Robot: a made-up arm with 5 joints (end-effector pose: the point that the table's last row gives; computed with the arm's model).
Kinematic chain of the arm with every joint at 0, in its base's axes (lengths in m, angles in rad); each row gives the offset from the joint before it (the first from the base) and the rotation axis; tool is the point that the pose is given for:
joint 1: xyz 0 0 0.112 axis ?
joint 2: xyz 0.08 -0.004 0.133 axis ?
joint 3: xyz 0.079 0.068 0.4 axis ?
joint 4: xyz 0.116 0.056 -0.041 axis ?
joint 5: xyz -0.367 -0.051 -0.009 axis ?
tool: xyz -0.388 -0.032 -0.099
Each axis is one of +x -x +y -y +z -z.
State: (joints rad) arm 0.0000 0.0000 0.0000 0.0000 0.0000
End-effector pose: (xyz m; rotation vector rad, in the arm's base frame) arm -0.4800 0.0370 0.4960 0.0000 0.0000 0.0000
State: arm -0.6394 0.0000 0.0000 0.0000 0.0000
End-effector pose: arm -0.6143 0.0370 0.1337 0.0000 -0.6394 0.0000
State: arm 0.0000 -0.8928 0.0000 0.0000 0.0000
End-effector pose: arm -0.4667 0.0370 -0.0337 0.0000 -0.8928 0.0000
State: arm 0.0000 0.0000 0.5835 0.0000 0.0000
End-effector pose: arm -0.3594 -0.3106 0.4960 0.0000 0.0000 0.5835
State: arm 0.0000 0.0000 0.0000 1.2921 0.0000
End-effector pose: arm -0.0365 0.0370 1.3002 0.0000 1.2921 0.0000
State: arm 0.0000 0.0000 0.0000 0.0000 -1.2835
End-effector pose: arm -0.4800 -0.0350 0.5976 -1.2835 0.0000 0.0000
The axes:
joint 1: +y
joint 2: +y
joint 3: +z
joint 4: +y
joint 5: +x

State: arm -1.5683 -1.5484 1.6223 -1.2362 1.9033
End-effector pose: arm -0.1005 -0.0668 0.5480 -1.7952 0.0533 1.9314
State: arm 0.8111 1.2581 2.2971 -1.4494 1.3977
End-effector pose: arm -0.1747 0.0607 0.3776 -2.5155 0.0384 0.5671
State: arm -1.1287 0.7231 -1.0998 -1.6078 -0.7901
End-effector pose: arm 0.1532 -0.1539 -0.0842 -1.1857 -1.3203 -1.7858
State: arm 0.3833 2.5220 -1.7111 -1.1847 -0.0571
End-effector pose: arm -0.0201 0.1380 0.5620 -1.7226 1.2274 0.9041
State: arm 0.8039 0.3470 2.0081 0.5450 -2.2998
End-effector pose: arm 1.0336 -0.3577 0.1807 -0.5666 -1.4602 1.7829
